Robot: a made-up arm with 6 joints. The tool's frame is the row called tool. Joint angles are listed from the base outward. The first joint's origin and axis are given. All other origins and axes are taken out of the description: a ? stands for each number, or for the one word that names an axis. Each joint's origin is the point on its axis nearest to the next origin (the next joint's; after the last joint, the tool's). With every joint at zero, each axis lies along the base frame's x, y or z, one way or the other. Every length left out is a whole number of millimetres.
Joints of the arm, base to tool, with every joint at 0 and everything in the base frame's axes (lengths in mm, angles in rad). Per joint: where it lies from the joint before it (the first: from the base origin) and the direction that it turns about. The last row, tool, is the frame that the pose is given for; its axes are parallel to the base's.
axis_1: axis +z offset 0 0 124
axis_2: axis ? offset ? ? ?
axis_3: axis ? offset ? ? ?
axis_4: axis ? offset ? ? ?
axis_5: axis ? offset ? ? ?
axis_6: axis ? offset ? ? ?
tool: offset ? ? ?
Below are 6 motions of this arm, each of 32 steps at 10 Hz.
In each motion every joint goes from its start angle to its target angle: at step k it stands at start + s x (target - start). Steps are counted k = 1, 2, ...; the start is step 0. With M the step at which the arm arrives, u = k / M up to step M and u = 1 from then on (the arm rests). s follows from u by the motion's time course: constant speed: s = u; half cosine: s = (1 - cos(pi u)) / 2; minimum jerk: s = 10 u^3 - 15 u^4 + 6 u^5.
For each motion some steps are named. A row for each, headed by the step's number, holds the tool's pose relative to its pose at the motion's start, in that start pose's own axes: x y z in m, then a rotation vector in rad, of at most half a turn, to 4 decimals.
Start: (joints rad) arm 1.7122 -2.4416 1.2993 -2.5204 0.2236 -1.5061
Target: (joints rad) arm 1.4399 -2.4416 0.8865 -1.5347 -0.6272 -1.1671
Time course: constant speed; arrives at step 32
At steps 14, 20, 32:
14: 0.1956 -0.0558 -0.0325 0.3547 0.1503 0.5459
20: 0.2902 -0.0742 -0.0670 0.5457 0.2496 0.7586
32: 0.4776 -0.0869 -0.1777 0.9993 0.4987 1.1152

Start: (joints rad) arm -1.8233 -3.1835 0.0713 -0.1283 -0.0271 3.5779
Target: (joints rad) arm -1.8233 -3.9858 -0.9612 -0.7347 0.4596 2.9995
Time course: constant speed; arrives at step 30
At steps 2, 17, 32:
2: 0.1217 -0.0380 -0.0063 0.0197 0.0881 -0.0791
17: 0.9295 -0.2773 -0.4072 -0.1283 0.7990 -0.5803
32: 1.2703 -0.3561 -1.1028 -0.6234 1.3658 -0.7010

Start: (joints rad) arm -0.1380 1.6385 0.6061 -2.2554 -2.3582 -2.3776
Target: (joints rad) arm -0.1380 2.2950 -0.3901 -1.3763 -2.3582 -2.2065
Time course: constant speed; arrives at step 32
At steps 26, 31, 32:
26: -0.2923 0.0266 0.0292 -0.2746 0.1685 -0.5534
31: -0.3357 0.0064 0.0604 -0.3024 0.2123 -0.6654
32: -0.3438 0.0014 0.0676 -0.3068 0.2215 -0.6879

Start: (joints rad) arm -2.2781 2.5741 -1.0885 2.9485 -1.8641 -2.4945
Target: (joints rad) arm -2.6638 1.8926 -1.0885 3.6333 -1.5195 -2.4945
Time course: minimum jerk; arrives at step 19
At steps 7, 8, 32:
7: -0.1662 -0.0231 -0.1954 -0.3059 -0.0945 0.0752
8: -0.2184 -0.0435 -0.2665 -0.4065 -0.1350 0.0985
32: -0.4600 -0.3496 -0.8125 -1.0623 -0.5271 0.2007

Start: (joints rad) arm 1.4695 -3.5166 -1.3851 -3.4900 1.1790 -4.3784
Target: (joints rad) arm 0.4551 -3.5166 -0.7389 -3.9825 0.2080 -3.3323
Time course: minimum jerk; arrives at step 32
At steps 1, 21, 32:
1: 0.0002 0.0001 -0.0002 -0.0006 0.0001 0.0000
21: 0.5468 -0.1324 -0.6375 -1.0649 1.0917 0.0754
32: 0.5935 -0.3108 -0.8391 -1.0986 1.6220 0.0430

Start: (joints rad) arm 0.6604 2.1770 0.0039 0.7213 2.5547 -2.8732
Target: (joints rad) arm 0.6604 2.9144 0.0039 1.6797 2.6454 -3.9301
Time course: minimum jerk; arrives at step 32
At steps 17, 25, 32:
17: 0.3079 0.2220 0.3036 0.5995 -0.2697 -0.8308
25: 0.4267 0.3747 0.5572 1.1289 -0.1355 -1.2727
32: 0.4416 0.4048 0.6116 1.2364 -0.0719 -1.3449

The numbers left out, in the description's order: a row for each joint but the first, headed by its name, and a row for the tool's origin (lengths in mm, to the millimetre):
axis_2: axis +y, xyz 0 46 0
axis_3: axis +y, xyz 0 0 899
axis_4: axis +z, xyz 0 0 529
axis_5: axis +y, xyz 0 0 0
axis_6: axis +z, xyz 0 0 165
tool: xyz 0 0 0

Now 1 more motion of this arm.
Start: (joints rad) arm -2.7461 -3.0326 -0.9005 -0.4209 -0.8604 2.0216
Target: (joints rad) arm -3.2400 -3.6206 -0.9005 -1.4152 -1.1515 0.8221
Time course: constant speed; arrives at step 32
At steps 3, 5, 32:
3: -0.0281 0.0287 0.0628 -0.0520 0.0346 -0.1941
5: -0.0493 0.0496 0.1022 -0.0857 0.0536 -0.3259
32: -0.4873 0.4390 0.4025 -0.3442 0.1982 -2.1986

